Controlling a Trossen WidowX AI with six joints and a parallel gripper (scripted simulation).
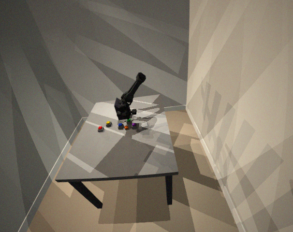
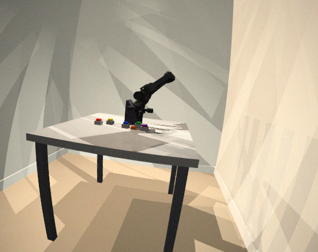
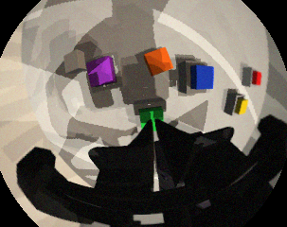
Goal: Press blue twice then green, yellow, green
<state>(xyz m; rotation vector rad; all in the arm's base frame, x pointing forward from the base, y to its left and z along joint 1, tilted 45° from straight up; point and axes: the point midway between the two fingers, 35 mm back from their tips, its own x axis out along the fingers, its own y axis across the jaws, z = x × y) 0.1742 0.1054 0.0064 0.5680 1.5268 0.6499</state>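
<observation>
Right now the green button is 10 mm below my gripper tip. Also, from my gripper tip: purple button (70 mm ahead, 60 mm to the left, 10 mm below); then orange block (80 mm ahead, 20 mm to the right, 30 mm below); then blue button (50 mm ahead, 80 mm to the right, 10 mm below).
</observation>
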